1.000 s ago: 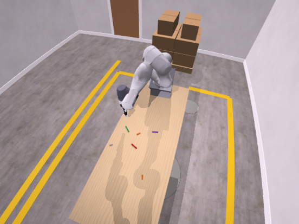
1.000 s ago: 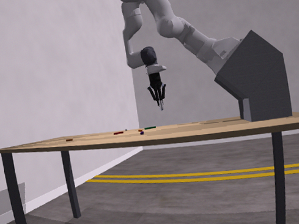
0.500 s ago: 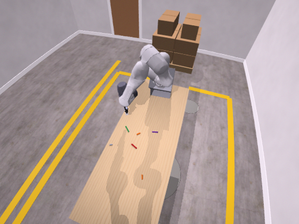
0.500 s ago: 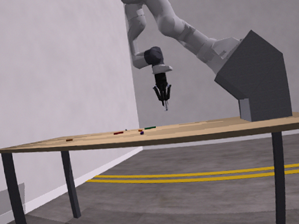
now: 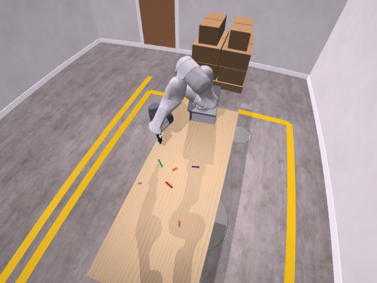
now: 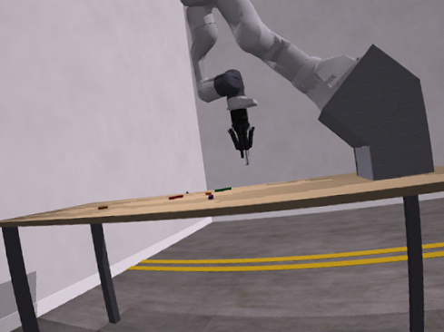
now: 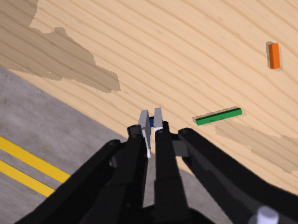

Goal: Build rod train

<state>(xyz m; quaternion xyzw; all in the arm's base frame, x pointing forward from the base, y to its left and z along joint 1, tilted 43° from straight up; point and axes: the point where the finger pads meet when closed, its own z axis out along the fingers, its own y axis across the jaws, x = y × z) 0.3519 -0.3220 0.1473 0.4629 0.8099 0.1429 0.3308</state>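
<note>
Right now my hand is 12 cm short of the green rod, 1 cm to the right of it and 13 cm above it. The rest, counted from my hand: purple rod: 13 cm ahead, 30 cm to the left, 13 cm below; small blue rod: 3 cm below; red rod: 31 cm ahead, 11 cm to the left, 13 cm below.
</note>
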